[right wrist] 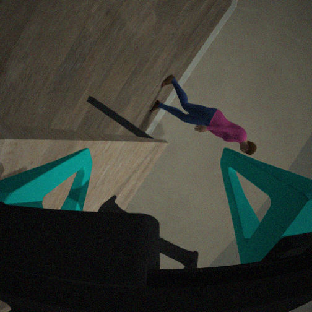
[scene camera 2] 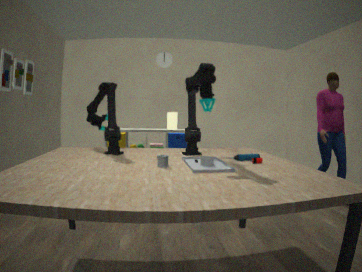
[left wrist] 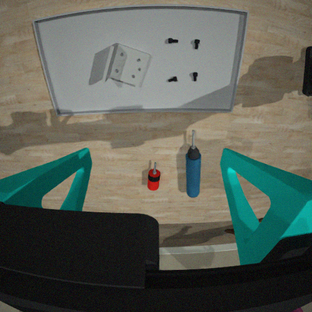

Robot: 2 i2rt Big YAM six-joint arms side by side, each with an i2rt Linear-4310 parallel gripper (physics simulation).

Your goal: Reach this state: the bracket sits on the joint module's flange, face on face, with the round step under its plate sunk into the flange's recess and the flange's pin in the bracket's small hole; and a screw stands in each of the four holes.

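Places are measured from the left arm's base along level axes (x ahead, y left, z up), in metres.
Pixels of known places: left gripper, fingertip midpoint: (scene camera 2: 207, 111); left arm's base, link origin: (scene camera 2: 191, 154); right arm's base, link origin: (scene camera 2: 113, 153).
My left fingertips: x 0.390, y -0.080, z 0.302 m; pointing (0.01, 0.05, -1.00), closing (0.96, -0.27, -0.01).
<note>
For each thing: its top centre in the pictures, then the offset to it from my left fingertips. "spot": a spot on its surface instead. Level surfaces: height alone.
- grey joint module, top centre: (scene camera 2: 162, 154) dy -0.262, dx -0.005, dz -0.239 m
- tray, surface spot: (scene camera 2: 220, 171) spot: dy -0.041, dx +0.239, dz -0.297 m
- blue screwdriver, surface spot: (scene camera 2: 247, 157) spot: dy +0.301, dx -0.008, dz -0.280 m
- short red screwdriver, top centre: (scene camera 2: 254, 157) dy +0.288, dx +0.085, dz -0.268 m
- table, surface height: dz -0.303 m
The grey joint module (scene camera 2: 162, 161) stands on the table, left of the tray in scene camera 2; its flange is too small there to make out. The light grey bracket (scene camera 2: 207, 161) (left wrist: 131, 66) lies in the tray (scene camera 2: 220, 171) (left wrist: 145, 111), its plate with several small holes facing up in the left wrist view. Black screws (left wrist: 172, 41) (left wrist: 197, 44) (left wrist: 173, 79) (left wrist: 195, 76) lie loose in the tray beside it. My left gripper (scene camera 2: 207, 110) (left wrist: 155, 155) is open and empty, high above the table. My right gripper (right wrist: 156, 155) (scene camera 2: 104, 124) is open and empty, beside its folded arm.
A blue screwdriver (scene camera 2: 247, 157) (left wrist: 193, 174) and a short red screwdriver (scene camera 2: 257, 160) (left wrist: 153, 180) lie near the tray. A person (scene camera 2: 331, 120) (right wrist: 212, 120) stands beyond the table (scene camera 2: 125, 190). A shelf (scene camera 2: 150, 130) stands behind the arms.
</note>
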